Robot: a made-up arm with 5 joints. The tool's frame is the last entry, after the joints.
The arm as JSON. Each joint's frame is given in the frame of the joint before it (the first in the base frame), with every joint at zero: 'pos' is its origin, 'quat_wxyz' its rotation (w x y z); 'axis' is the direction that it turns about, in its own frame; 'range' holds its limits. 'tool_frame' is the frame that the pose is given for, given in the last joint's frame.
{
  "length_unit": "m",
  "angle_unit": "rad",
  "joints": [
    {
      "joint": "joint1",
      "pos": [
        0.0,
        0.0,
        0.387
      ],
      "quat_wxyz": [
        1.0,
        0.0,
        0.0,
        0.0
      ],
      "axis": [
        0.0,
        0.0,
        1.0
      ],
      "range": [
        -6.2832,
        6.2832
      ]
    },
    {
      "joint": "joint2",
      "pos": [
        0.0,
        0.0,
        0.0
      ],
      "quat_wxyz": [
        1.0,
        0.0,
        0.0,
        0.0
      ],
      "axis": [
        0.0,
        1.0,
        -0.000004
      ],
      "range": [
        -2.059,
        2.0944
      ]
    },
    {
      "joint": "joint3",
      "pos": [
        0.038,
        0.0,
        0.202
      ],
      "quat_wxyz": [
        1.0,
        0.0,
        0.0,
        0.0
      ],
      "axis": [
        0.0,
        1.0,
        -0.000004
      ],
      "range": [
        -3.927,
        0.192
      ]
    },
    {
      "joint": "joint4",
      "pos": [
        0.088,
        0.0,
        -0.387
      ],
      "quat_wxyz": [
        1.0,
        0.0,
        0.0,
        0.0
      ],
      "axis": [
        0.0,
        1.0,
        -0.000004
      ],
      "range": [
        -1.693,
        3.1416
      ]
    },
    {
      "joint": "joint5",
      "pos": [
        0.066,
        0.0,
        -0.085
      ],
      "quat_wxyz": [
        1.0,
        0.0,
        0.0,
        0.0
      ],
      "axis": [
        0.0,
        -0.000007,
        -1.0
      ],
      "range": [
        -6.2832,
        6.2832
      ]
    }
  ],
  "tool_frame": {
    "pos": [
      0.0,
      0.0,
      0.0
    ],
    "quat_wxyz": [
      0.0,
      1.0,
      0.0,
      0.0
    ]
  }
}
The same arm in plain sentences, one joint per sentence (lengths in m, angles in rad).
The arm has five revolute joints in a row. What follows holds with every joint at zero, and every direction is one of the base frame's. The first joint lies 0.387 m along +z from the base frame's origin and turns about +z, from -6.2832 to 6.2832 rad. The second joint lies at the same point as the first joint and turns about +y, from -2.059 to 2.0944 rad. The third joint lies 0.038 m along +x and 0.202 m along +z from the second joint and turns about +y, from -3.927 to 0.192 rad. The fourth joint lies 0.088 m along +x and 0.387 m along -z from the third joint and turns about +y, from -1.693 to 3.1416 rad. The fifth joint lies 0.066 m along +x and 0.085 m along -z from the fourth joint and turns about -z, from -6.2832 to 6.2832 rad. The tool frame, which is the frame that the pose is given for, lies at the same point as the fifth joint; its axes are the base frame's turned by roll 3.1416, pitch 0 and yaw 0 rad (as in URDF: about the fixed x, then y, then z).
